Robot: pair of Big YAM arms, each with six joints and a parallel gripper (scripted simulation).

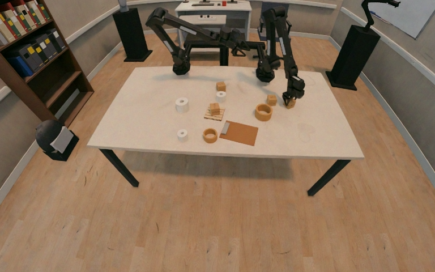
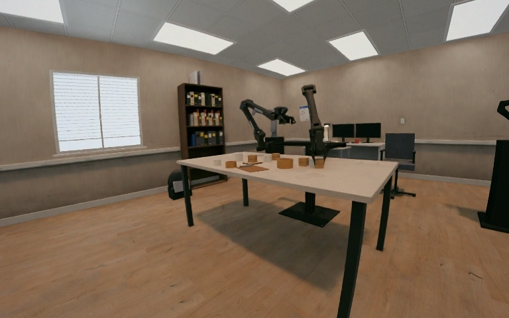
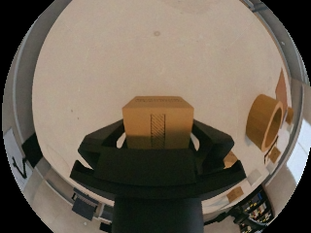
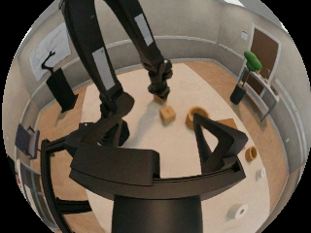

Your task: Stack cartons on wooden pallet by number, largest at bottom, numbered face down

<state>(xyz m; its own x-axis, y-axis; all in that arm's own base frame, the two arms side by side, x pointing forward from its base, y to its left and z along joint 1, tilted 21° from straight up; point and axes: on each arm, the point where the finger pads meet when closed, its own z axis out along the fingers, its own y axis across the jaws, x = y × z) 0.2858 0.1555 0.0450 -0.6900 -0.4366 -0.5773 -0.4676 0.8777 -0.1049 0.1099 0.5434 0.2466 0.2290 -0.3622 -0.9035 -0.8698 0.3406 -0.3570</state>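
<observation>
My left gripper is now 52 cm to the left of the carton, 17 cm short of it and 2 cm below it. Round my left hand: wooden pallet 52 cm to the right, 17 cm ahead, 2 cm below.
</observation>
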